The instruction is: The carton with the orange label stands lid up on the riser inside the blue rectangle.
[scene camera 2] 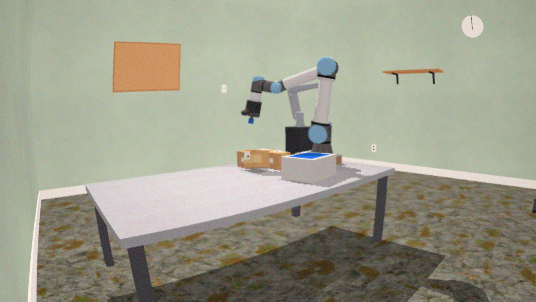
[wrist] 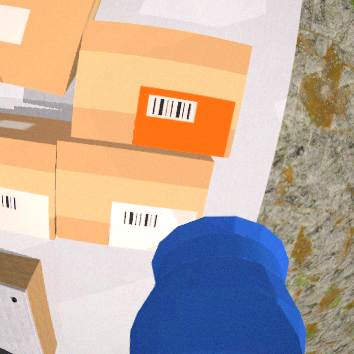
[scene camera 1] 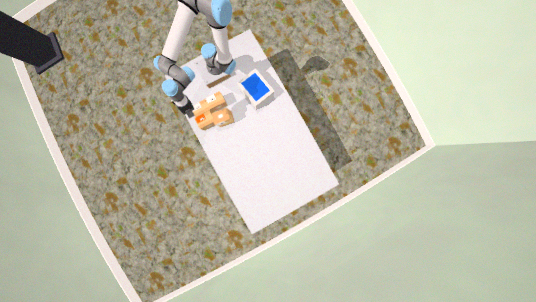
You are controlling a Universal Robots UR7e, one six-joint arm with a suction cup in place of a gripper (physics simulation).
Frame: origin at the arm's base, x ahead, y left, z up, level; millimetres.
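Seen in the pictures: hand, tool point: (scene camera 2: 250, 123) (wrist: 220, 273); arm's base, link origin: (scene camera 1: 215, 67).
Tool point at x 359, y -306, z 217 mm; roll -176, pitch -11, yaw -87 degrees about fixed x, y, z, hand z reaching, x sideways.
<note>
Offsets run from my tool point to a thing's top centre. "spot": to the spot under its first point. Level surfaces: height alone.
The carton with the orange label @(dx +30, dy +17, dz -183 mm) (scene camera 1: 206, 123) (wrist: 110, 95) stands on the table with its label facing up, at the outer end of a tight group of cartons. In scene camera 2 I cannot tell it from its neighbours. The riser @(dx -8, dy +525, dz -164 mm) (scene camera 1: 262, 100) (scene camera 2: 309, 170) is a white block on the table. The blue rectangle @(dx -8, dy +525, dz -164 mm) (scene camera 1: 255, 86) (scene camera 2: 311, 155) lies on its top, and no carton stands on it. My gripper, a blue suction cup (scene camera 2: 251, 120) (wrist: 220, 237), hangs in the air above the table's edge near the cartons, with nothing on it. In scene camera 1 the cup itself is hidden.
Two white-labelled cartons @(dx -76, dy +29, dz -183 mm) (wrist: 130, 185) @(spot: dx -71, dy +133, dz -183 mm) (wrist: 22, 182) stand end to end, close alongside the orange-labelled one. Another carton @(dx +81, dy +163, dz -147 mm) (scene camera 1: 223, 117) (wrist: 42, 45) stands at its inner end. A low wooden-sided object (scene camera 1: 218, 81) (wrist: 42, 310) is near the arm's base on the table @(dz -284 mm) (scene camera 1: 270, 165) (scene camera 2: 175, 200).
</note>
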